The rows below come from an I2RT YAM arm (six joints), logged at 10 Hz.
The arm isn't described. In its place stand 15 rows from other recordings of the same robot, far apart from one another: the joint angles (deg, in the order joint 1, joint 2, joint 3, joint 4, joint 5, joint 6), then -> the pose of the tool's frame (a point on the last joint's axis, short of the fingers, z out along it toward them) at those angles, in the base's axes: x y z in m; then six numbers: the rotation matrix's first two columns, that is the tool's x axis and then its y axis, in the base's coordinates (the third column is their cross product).
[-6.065, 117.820, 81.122, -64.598, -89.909, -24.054] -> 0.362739 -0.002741 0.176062 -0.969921 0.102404 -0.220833 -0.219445 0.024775 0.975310
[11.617, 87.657, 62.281, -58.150, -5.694, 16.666] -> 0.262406 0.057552 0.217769 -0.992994 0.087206 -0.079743 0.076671 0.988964 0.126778
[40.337, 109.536, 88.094, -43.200, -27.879, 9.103] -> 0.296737 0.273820 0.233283 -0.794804 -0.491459 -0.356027 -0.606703 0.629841 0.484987
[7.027, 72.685, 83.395, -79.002, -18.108, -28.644] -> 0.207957 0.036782 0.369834 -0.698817 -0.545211 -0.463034 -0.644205 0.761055 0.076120
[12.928, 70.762, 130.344, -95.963, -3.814, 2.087] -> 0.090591 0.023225 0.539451 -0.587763 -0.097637 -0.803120 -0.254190 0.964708 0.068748
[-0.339, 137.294, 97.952, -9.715, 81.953, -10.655] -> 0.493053 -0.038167 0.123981 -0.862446 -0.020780 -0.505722 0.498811 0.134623 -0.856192
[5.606, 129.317, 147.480, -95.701, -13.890, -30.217] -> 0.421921 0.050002 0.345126 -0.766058 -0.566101 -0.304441 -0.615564 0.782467 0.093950
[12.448, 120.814, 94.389, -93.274, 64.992, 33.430] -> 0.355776 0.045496 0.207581 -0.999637 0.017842 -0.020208 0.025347 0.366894 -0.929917
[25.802, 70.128, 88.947, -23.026, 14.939, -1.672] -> 0.229891 0.100950 0.489653 -0.060501 -0.060563 -0.996329 -0.190933 0.980429 -0.048003
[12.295, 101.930, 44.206, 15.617, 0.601, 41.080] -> 0.329781 0.071492 0.123209 -0.628763 0.535465 -0.563856 0.275723 0.831537 0.482206
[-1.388, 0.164, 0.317, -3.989, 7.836, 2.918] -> 0.109711 -0.007513 0.167601 -0.058650 0.051867 -0.996930 0.163187 0.985714 0.041683
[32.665, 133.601, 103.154, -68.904, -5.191, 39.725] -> 0.356799 0.232580 0.124254 -0.974490 0.131289 0.182024 0.126980 0.991281 -0.035181
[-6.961, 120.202, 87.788, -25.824, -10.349, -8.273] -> 0.446647 -0.048090 0.168295 -0.838841 -0.040183 -0.542892 -0.096347 0.992487 0.075409
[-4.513, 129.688, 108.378, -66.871, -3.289, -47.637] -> 0.440913 -0.032752 0.174033 -0.728100 -0.682499 -0.063759 -0.684519 0.728837 0.015185
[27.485, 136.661, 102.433, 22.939, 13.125, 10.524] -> 0.495992 0.248920 0.185214 -0.216753 0.087745 -0.972275 -0.215955 0.966968 0.135409
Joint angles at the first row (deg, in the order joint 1, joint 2, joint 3, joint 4, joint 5, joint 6):
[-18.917 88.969 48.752 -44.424 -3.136 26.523]
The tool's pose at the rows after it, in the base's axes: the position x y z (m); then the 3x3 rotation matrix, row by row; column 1 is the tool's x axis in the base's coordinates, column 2 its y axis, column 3 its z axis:
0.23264, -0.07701, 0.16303; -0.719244, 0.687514, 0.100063; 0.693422, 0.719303, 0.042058; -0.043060, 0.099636, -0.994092
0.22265, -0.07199, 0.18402; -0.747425, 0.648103, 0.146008; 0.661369, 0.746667, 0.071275; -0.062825, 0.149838, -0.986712
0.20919, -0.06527, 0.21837; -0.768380, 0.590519, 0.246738; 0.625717, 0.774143, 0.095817; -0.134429, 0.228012, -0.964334
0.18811, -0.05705, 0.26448; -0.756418, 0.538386, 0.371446; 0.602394, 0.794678, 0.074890; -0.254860, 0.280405, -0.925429
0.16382, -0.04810, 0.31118; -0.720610, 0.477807, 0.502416; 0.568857, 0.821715, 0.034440; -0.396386, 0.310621, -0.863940
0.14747, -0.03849, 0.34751; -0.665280, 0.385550, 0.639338; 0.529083, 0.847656, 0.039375; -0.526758, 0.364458, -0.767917
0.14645, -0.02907, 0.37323; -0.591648, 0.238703, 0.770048; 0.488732, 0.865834, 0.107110; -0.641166, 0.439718, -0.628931
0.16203, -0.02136, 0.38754; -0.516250, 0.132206, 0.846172; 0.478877, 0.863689, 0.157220; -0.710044, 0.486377, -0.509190
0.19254, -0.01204, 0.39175; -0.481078, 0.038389, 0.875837; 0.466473, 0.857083, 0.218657; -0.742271, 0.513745, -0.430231
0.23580, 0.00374, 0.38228; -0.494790, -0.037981, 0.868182; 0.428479, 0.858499, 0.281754; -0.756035, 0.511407, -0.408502
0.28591, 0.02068, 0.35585; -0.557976, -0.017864, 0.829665; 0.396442, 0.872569, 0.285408; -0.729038, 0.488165, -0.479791
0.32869, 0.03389, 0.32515; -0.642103, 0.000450, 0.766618; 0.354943, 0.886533, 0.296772; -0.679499, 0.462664, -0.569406
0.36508, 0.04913, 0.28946; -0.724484, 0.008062, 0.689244; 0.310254, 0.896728, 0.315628; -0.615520, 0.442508, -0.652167
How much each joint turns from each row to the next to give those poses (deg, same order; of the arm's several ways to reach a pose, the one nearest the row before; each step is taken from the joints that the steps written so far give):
[0.000 -1.836 0.022 -2.557 -1.006 -1.442]
[-0.001 -5.225 0.349 -3.585 -2.448 -2.384]
[0.001 -7.736 1.619 -4.153 -3.235 -2.337]
[0.064 -9.202 3.758 -5.333 -1.180 -0.985]
[0.178 -7.737 5.464 -4.392 -0.152 -1.069]
[0.937 -4.853 4.677 0.043 -2.275 -0.264]
[2.295 -2.229 2.339 6.186 -4.524 1.203]
[3.893 0.918 0.459 9.289 -0.917 3.498]
[4.546 4.241 0.001 9.748 -0.021 2.557]
[5.245 7.431 0.131 8.917 0.939 0.437]
[4.109 10.490 1.792 4.415 3.409 -0.088]
[2.075 10.339 3.389 0.786 0.852 -1.115]
[1.924 9.902 3.628 -0.021 -0.043 -0.961]

